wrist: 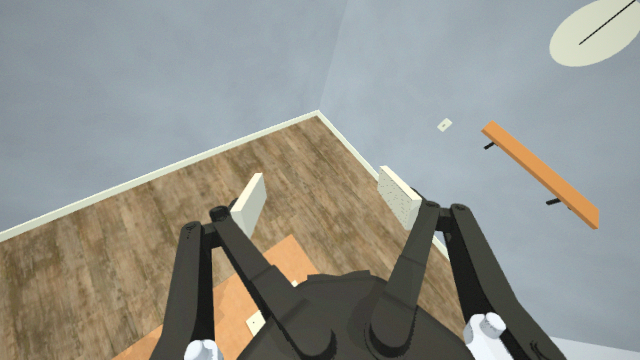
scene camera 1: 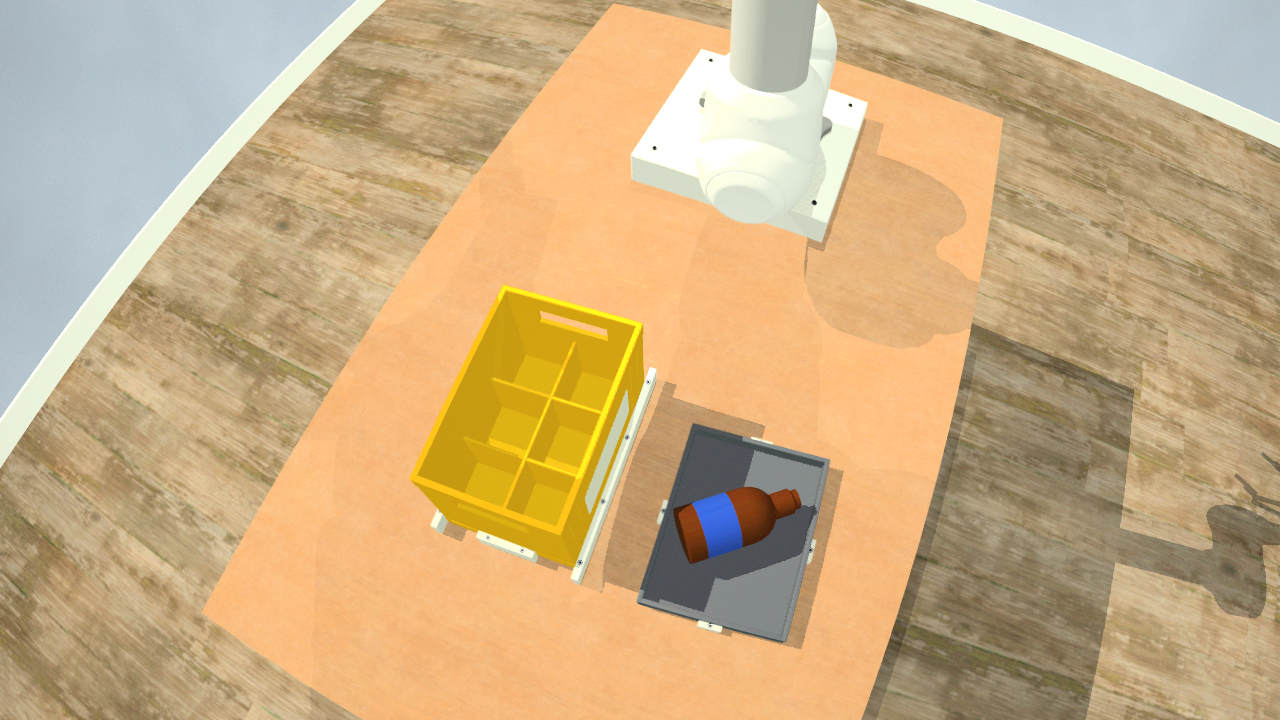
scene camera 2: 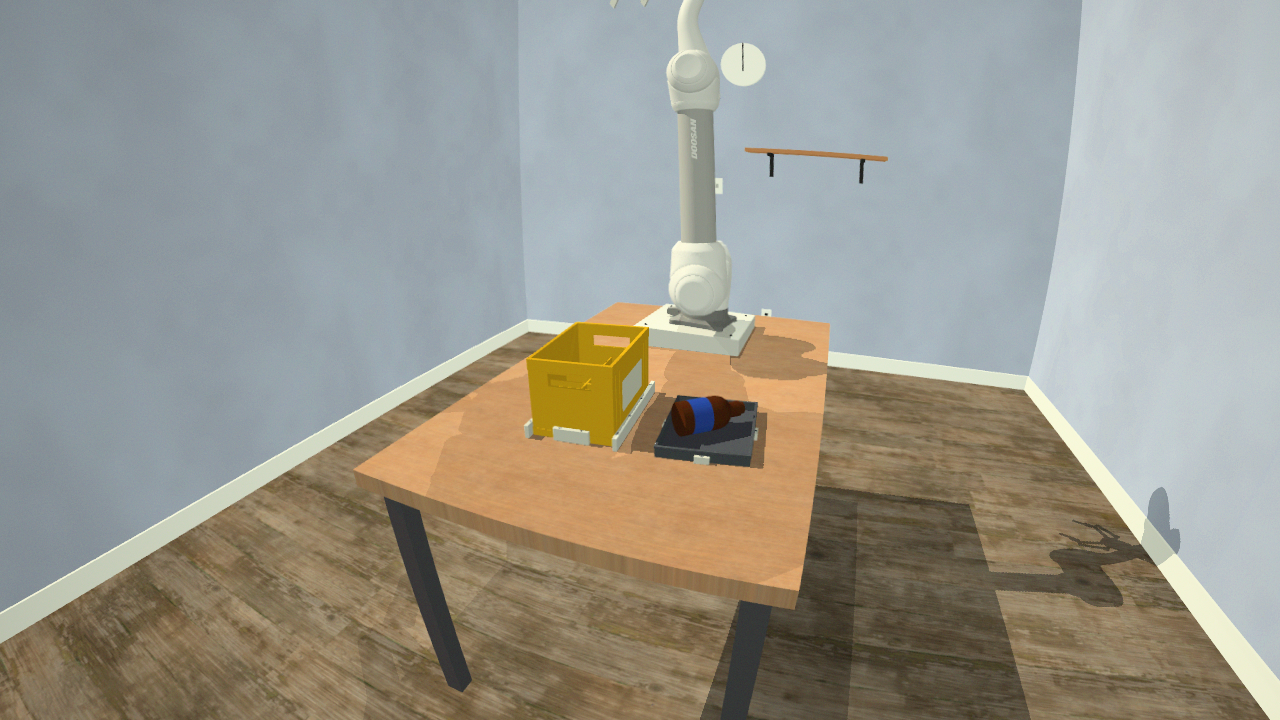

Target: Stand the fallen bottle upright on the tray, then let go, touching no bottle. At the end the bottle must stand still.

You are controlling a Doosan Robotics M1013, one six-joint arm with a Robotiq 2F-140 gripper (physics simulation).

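Pixels of known places: gripper, fingertip midpoint: (wrist: 322, 181) (scene camera 2: 627, 4); arm's base, link origin: (scene camera 2: 703, 321).
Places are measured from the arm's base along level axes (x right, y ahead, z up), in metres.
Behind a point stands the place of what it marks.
A brown bottle with a blue label (scene camera 1: 718, 524) @(y 0.649, x -0.232, z 0.026 m) (scene camera 2: 700, 415) @(y 0.670, x -0.246, z 0.007 m) lies on its side in the grey tray (scene camera 1: 711, 616) @(y 0.740, x -0.279, z -0.047 m) (scene camera 2: 702, 454) @(y 0.748, x -0.283, z -0.035 m). Its neck points to the right in both scene views, and its neck end lies near the tray's right wall. My gripper (wrist: 322, 181) @(y -0.135, x 0.346, z 1.128 m) is open and empty in the wrist view, with its two pale pads wide apart. It is high above the table, far from the bottle. In scene camera 2 its fingertips (scene camera 2: 629, 2) @(y -0.135, x 0.346, z 1.128 m) show at the top edge. The bottle and the tray do not show in the wrist view.
A yellow crate (scene camera 1: 572, 528) @(y 0.748, x -0.095, z 0.075 m) (scene camera 2: 572, 402) @(y 0.786, x -0.012, z 0.037 m) with empty compartments stands left of the tray, between white rails (scene camera 1: 615, 474) @(y 0.641, x -0.081, z -0.022 m). Small white blocks sit against the tray's sides. The arm's white base (scene camera 1: 671, 161) @(y 0.152, x 0.106, z 0.008 m) (scene camera 2: 689, 340) @(y 0.153, x -0.011, z -0.019 m) stands at the table's far end. A wall shelf (scene camera 2: 816, 154) (wrist: 542, 175) hangs behind.
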